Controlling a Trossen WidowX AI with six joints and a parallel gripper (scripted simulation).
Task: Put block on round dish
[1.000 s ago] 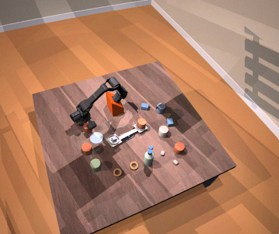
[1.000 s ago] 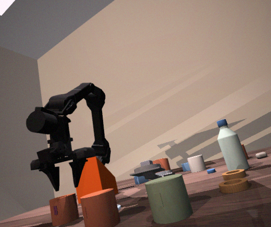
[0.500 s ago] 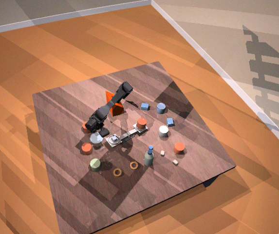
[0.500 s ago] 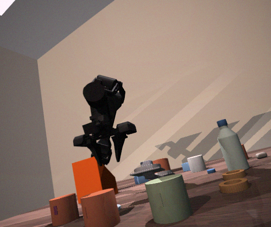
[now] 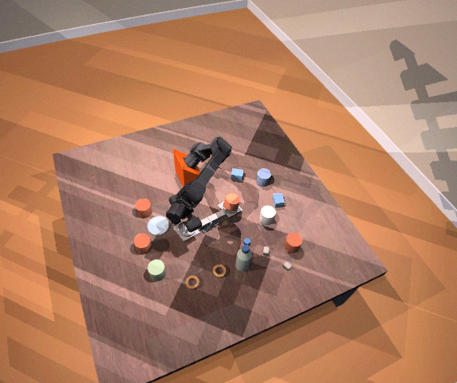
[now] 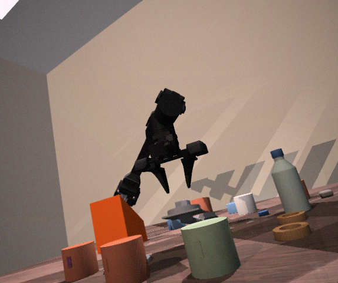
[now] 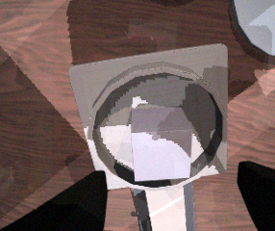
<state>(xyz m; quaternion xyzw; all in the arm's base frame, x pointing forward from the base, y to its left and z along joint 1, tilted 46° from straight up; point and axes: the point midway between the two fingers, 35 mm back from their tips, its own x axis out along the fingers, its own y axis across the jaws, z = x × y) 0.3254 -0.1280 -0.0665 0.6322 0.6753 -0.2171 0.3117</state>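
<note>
The grey block lies 4 cm below my gripper tip. Round my gripper tip: white cylinder: 7 cm ahead, 40 cm to the left, 9 cm below; green cylinder: 12 cm ahead, 20 cm to the right, 9 cm below; pale blue round dish: 11 cm behind, 11 cm to the right, 13 cm below.
</note>
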